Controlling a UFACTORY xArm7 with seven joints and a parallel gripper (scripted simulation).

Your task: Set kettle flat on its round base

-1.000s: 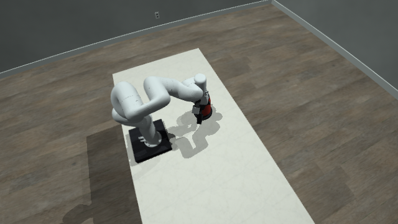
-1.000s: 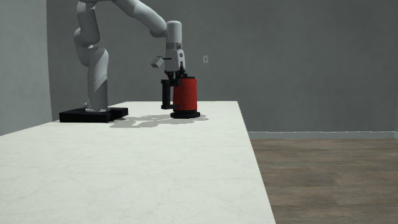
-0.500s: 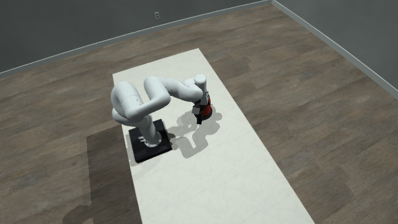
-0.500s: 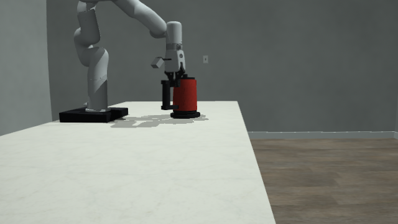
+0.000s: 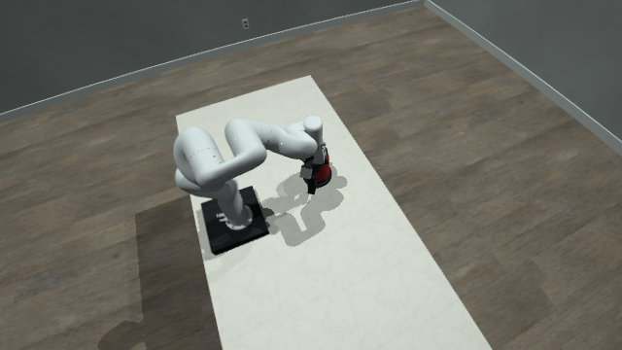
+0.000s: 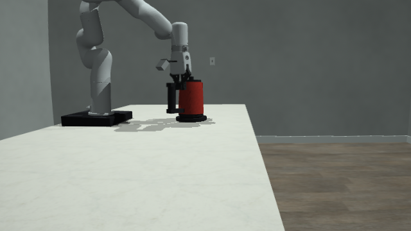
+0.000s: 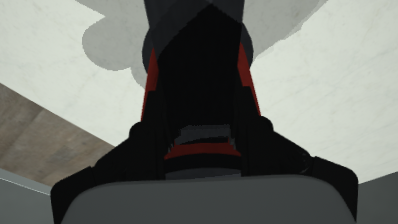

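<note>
The red kettle lies 1 cm ahead of my hand, 3 cm to the left of it and 5 cm below it. From my hand the other things lie so: round black base (3 cm ahead, 6 cm to the left, 16 cm below).
</note>
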